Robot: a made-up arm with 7 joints. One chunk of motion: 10 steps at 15 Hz.
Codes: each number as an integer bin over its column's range. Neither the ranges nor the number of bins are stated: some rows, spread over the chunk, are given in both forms.
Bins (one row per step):
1: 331 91 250 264 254 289 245
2: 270 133 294 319 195 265 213
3: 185 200 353 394 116 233 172
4: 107 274 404 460 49 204 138
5: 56 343 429 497 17 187 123
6: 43 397 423 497 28 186 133
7: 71 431 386 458 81 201 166
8: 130 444 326 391 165 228 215
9: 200 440 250 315 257 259 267
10: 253 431 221 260 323 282 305
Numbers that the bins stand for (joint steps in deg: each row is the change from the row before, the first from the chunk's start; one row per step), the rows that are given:
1: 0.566 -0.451 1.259 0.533 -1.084 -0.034 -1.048
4: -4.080 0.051 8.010 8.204 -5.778 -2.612 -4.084
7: -4.827 0.481 7.221 8.126 -5.045 -2.703 -3.290
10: -1.052 0.481 -0.012 0.376 0.495 -0.246 0.655
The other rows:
2: -0.699 -0.336 3.188 2.685 -2.435 -0.762 -1.956
3: -2.462 -0.152 5.774 5.621 -4.244 -1.732 -3.119
5: -5.138 0.240 9.105 9.652 -6.511 -3.128 -4.510
6: -5.408 0.388 8.842 9.652 -6.259 -3.158 -4.226
8: -3.603 0.516 4.590 5.503 -3.122 -1.884 -1.899
9: -2.151 0.505 1.259 2.529 -1.016 -0.944 -0.424

